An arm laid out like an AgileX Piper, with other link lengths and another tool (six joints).
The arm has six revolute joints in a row. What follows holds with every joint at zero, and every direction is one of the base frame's.
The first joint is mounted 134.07 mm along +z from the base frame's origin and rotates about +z.
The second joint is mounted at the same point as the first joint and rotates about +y.
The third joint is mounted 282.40 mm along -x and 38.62 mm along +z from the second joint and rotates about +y.
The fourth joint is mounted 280.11 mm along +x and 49.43 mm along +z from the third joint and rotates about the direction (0.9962, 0, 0.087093).
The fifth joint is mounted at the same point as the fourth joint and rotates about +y.
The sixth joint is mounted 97.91 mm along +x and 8.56 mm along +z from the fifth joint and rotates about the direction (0.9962, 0, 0.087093).
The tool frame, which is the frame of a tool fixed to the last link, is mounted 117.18 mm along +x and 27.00 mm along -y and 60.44 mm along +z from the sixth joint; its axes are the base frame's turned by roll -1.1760, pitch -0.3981 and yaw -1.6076 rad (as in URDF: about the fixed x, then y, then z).
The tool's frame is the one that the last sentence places.
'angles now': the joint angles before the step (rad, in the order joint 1, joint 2, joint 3, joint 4, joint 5, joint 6). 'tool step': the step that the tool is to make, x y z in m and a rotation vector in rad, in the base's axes. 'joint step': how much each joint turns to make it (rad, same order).
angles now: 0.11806 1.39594 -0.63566 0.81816 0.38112 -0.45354
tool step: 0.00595 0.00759 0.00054 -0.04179 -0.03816 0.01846
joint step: 0.04791 0.01806 -0.00001 -0.01775 -0.07231 -0.00001
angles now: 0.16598 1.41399 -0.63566 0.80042 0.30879 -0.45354
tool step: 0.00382 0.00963 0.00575 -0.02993 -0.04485 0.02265
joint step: 0.04615 0.00132 0.00181 -0.01413 -0.05924 0.00002
